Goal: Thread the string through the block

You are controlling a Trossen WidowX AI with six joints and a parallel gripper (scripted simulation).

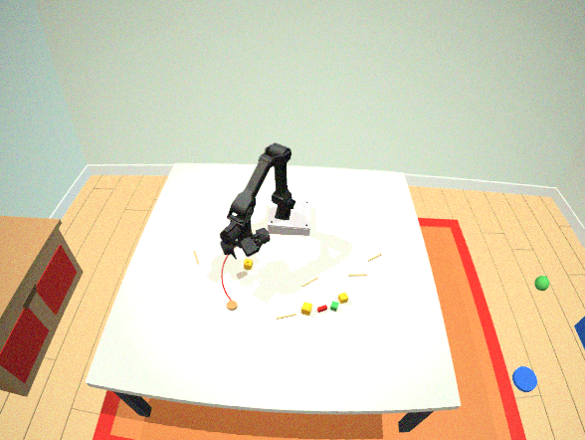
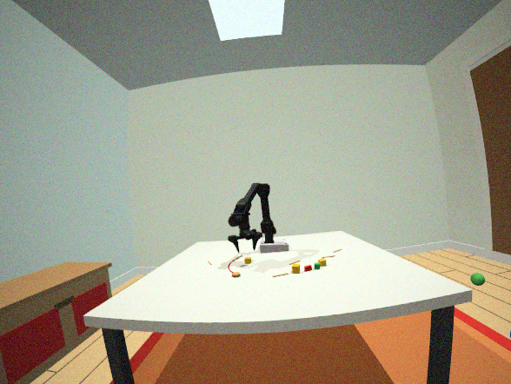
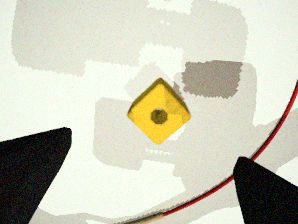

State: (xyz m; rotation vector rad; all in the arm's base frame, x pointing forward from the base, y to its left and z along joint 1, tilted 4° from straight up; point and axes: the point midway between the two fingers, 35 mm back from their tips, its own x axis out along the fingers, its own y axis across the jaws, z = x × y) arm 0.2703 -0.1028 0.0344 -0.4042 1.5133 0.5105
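My gripper tip is 5 cm above the yellow block and 1 cm short of it. The rest, counted from my gripper tip: thin wooden stick: 10 cm behind, 8 cm to the right, 6 cm below; red block: 32 cm to the left, 17 cm ahead, 5 cm below; round wooden button: 21 cm ahead, 6 cm below, 1 cm to the right.
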